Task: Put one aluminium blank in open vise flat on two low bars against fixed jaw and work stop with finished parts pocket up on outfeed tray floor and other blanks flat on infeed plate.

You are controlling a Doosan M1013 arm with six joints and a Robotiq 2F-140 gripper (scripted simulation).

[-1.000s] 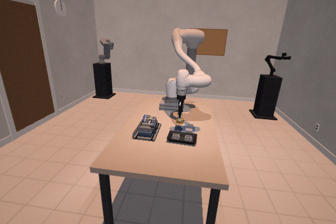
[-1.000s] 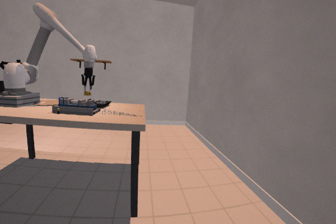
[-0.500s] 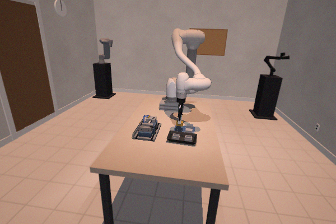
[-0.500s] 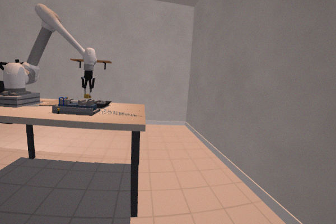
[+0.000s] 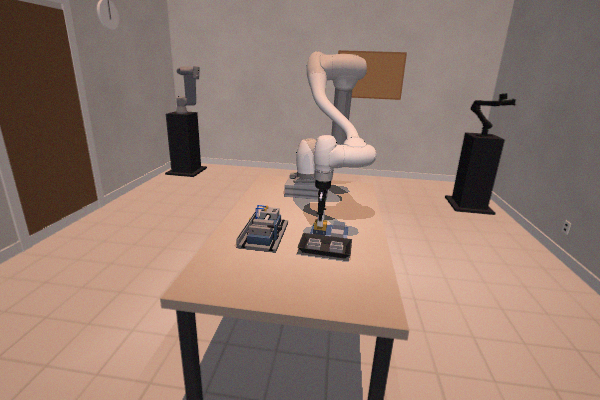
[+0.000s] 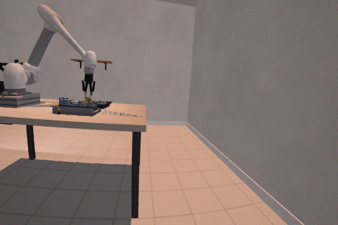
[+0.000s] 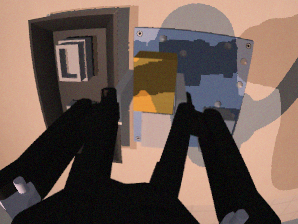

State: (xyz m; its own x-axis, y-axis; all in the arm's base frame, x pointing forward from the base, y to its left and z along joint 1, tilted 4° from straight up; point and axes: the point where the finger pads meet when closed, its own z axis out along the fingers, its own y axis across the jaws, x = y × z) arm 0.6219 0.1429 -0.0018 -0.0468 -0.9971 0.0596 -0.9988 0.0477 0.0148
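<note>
Right now my hand is 10 cm above the vise plate, 5 cm past it and 4 cm to the right of it. From my hand the other things lie so: piston rod: 28 cm to the right, 3 cm below, 2 cm ahead; then brass blank: 4 cm below; then grey aluminium blank: 9 cm to the left, 9 cm behind, 8 cm below.
</note>
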